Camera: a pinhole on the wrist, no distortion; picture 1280 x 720 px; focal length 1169.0 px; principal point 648.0 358.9 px. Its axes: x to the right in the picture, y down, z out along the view. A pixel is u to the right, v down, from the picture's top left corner.
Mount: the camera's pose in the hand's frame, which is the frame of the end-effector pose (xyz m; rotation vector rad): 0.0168 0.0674 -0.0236 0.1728 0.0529 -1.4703
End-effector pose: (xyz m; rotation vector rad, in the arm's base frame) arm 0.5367 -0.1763 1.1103 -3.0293 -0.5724 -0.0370
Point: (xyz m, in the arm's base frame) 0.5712 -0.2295 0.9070
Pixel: 446.7 402.9
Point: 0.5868 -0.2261 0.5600
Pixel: 424.2 448.9
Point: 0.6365 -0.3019 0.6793
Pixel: 183.6 532.1
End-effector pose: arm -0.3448 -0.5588 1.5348 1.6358 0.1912 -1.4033
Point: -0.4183 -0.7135 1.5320
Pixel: 697.5 615.7
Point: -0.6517 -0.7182 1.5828
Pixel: 926.2 133.2
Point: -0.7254 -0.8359 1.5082
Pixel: 889.8 414.7
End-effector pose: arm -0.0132 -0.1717 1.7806 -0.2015 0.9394 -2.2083
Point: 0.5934 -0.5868 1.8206
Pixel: outside the picture
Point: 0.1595 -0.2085 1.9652
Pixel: outside the picture
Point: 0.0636 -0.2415 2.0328
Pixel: 1097.1 166.7
